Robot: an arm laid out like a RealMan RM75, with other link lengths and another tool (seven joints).
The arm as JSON. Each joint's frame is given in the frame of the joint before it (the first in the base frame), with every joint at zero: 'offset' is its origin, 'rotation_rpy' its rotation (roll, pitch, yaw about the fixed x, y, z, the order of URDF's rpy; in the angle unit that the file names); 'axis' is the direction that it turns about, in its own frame. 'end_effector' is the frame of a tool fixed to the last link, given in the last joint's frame.
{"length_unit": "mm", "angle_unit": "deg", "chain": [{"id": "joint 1", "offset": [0.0, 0.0, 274.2], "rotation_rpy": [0.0, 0.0, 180.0], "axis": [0.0, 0.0, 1.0]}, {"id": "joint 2", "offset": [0.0, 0.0, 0.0], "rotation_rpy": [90.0, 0.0, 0.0], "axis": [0.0, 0.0, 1.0]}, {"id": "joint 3", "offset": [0.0, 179.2, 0.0], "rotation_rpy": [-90.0, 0.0, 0.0], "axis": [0.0, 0.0, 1.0]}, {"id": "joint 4", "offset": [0.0, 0.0, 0.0], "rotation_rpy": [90.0, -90.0, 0.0], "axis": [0.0, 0.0, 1.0]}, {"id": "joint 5", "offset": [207.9, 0.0, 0.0], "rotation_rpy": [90.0, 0.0, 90.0], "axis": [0.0, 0.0, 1.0]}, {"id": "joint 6", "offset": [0.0, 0.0, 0.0], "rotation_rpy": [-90.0, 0.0, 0.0], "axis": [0.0, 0.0, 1.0]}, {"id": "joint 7", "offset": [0.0, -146.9, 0.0], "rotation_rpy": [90.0, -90.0, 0.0], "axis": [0.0, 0.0, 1.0]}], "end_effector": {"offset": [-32.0, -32.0, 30.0], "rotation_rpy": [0.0, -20.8, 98.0]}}
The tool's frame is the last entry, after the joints.
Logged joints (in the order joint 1, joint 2, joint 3, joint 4, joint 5, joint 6, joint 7), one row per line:
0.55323, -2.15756, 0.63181, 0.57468, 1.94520, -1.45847, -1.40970
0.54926, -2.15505, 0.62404, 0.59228, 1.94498, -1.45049, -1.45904
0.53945, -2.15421, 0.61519, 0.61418, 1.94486, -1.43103, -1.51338
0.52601, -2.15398, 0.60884, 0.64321, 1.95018, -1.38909, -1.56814
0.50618, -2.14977, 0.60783, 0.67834, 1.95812, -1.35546, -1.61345
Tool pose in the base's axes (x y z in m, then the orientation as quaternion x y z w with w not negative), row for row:
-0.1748, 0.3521, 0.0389, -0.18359, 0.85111, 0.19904, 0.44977
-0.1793, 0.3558, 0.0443, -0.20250, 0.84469, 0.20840, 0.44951
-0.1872, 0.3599, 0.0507, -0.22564, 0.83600, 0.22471, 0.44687
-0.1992, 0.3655, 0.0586, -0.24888, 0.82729, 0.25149, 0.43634
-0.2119, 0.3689, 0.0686, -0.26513, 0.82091, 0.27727, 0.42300
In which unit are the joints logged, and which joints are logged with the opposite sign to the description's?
The joints are logged in radians. Opposite sign: joint 1, joint 6.
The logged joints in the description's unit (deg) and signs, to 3 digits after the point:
-31.698, -123.619, 36.200, 32.927, 111.452, 83.564, -80.770
-31.470, -123.475, 35.755, 33.935, 111.439, 83.107, -83.597
-30.908, -123.427, 35.248, 35.190, 111.432, 81.992, -86.710
-30.138, -123.414, 34.884, 36.853, 111.737, 79.589, -89.848
-29.002, -123.173, 34.826, 38.866, 112.192, 77.662, -92.444

